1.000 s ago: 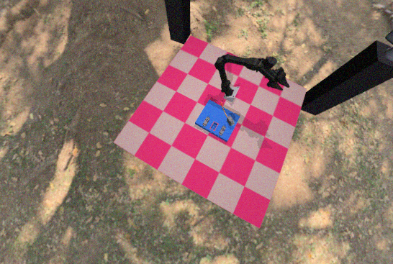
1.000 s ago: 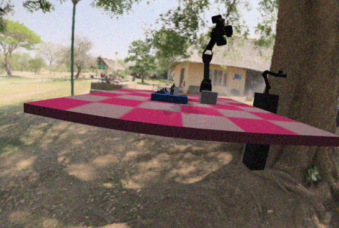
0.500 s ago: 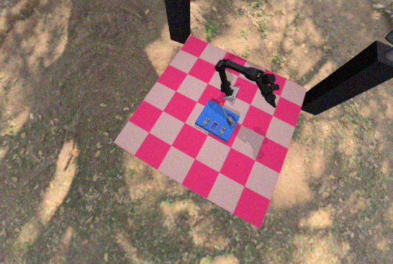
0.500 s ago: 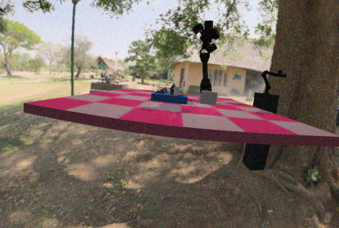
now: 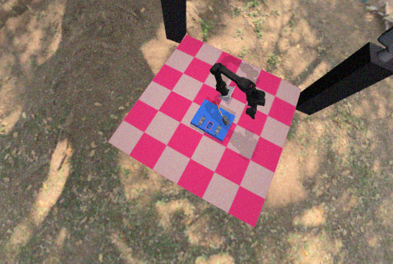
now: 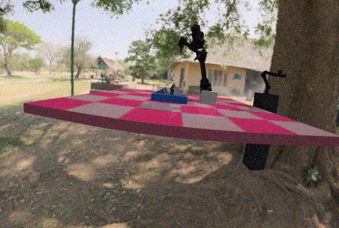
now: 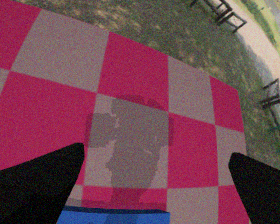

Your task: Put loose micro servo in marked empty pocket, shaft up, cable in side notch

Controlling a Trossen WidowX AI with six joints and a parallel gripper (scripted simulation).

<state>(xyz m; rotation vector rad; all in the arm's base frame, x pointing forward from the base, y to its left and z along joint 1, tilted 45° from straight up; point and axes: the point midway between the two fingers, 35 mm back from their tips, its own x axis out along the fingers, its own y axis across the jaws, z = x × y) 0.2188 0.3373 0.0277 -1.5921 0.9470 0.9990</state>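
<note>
Right now my gripper tip is 270 mm above the blue robot deck, 240 mm to the left of it and 20 mm short of it.
</note>
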